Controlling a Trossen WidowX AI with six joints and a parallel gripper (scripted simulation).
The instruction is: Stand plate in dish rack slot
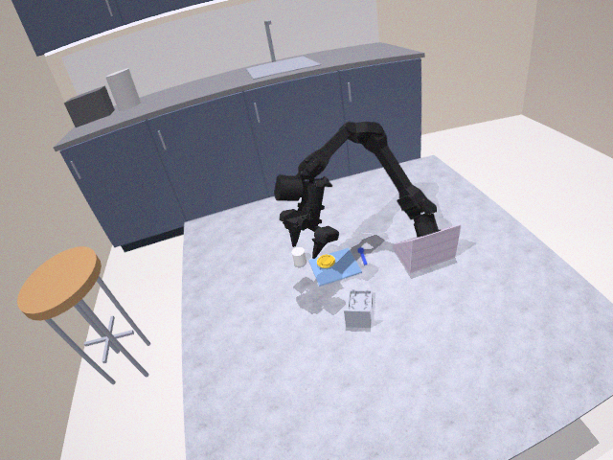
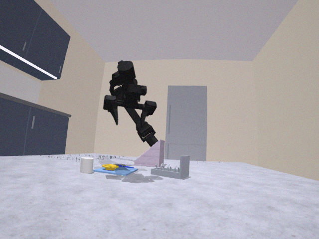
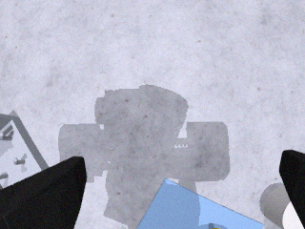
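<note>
My gripper tip is 80 mm past the yellow plate, 100 mm to the left of it and 150 mm above it. The rest, counted from my gripper tip: white cup (150 mm to the right, 150 mm below); grey dish rack (120 mm behind, 130 mm to the left, 150 mm below); light blue mat (100 mm behind, 80 mm to the right, 170 mm below).
</note>
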